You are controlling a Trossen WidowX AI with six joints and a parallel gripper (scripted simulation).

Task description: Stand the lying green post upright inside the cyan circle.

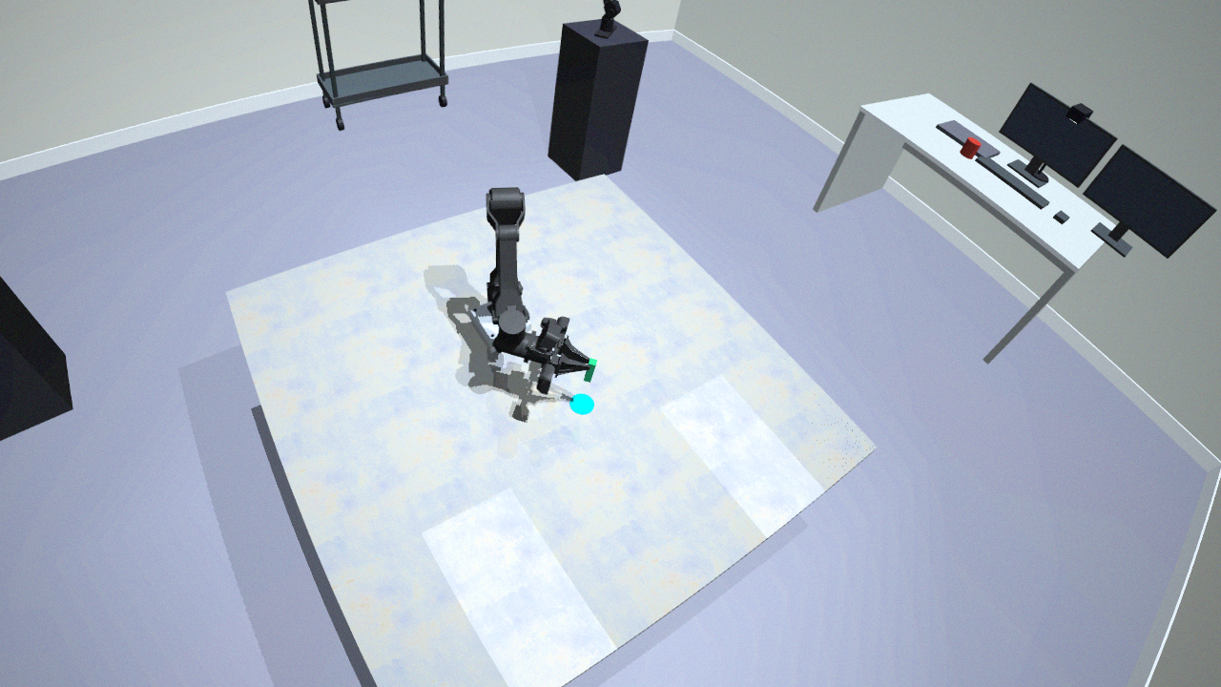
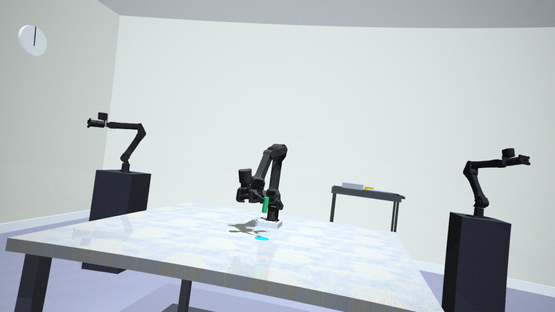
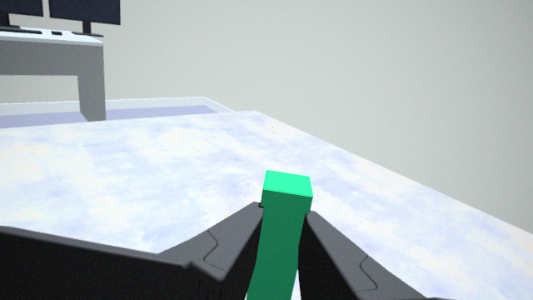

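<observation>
My gripper tip is 160 mm above the cyan circle. Round my gripper tip: green post 20 mm below.
</observation>
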